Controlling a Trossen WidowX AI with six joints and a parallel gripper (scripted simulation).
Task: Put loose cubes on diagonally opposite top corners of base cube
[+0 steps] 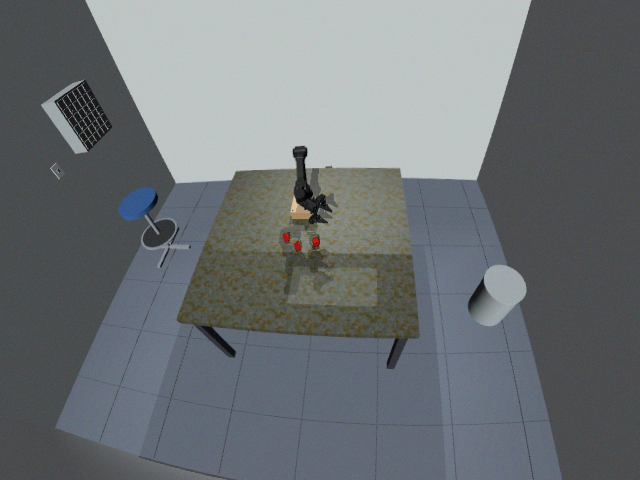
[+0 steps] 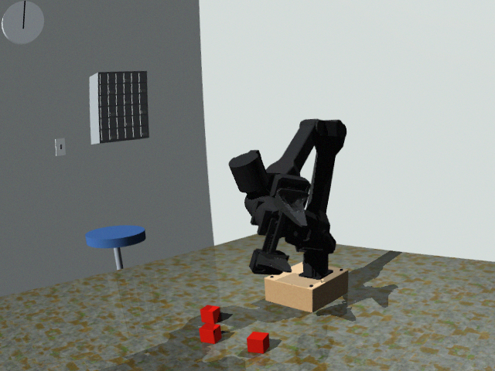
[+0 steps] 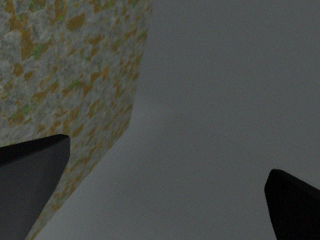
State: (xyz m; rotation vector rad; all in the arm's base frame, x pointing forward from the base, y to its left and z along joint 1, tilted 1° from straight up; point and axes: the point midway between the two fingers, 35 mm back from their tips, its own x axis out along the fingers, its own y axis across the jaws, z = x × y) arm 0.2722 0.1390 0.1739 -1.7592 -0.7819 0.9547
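Right now the red base cube is 10 cm to the right of my gripper tip and 21 cm below it.
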